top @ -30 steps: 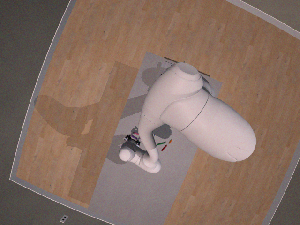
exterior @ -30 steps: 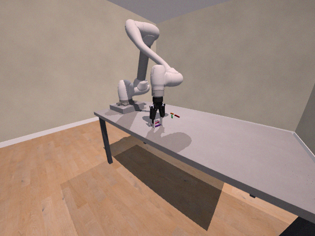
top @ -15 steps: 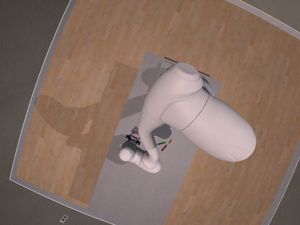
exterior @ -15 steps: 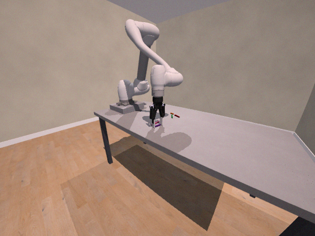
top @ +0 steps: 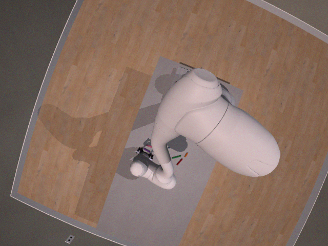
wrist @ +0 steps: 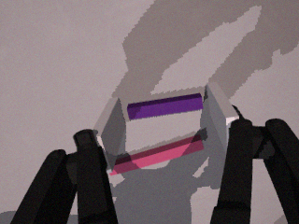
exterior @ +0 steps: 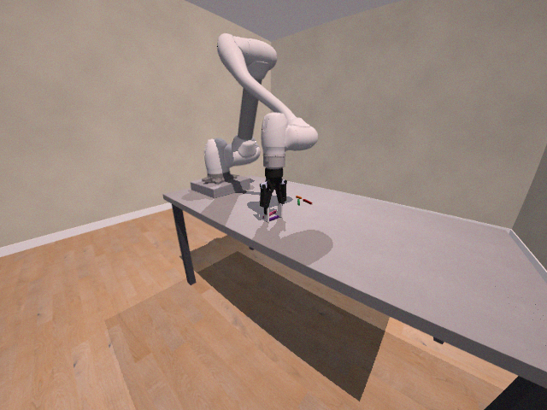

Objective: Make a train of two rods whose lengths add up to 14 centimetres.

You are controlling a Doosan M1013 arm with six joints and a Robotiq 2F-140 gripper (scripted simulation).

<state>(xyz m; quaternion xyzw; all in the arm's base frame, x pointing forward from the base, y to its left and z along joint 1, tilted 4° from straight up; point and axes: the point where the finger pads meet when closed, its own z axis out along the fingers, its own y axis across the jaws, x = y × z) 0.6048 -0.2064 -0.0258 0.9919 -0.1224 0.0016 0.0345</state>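
Right now my hand is 30 mm above the purple rod. Also, from my hand: pink rod 40 mm behind, 30 mm to the left, 30 mm below; green rod 260 mm to the left, 30 mm below, 10 mm behind; small blue rod 180 mm to the left, 70 mm behind, 30 mm below.
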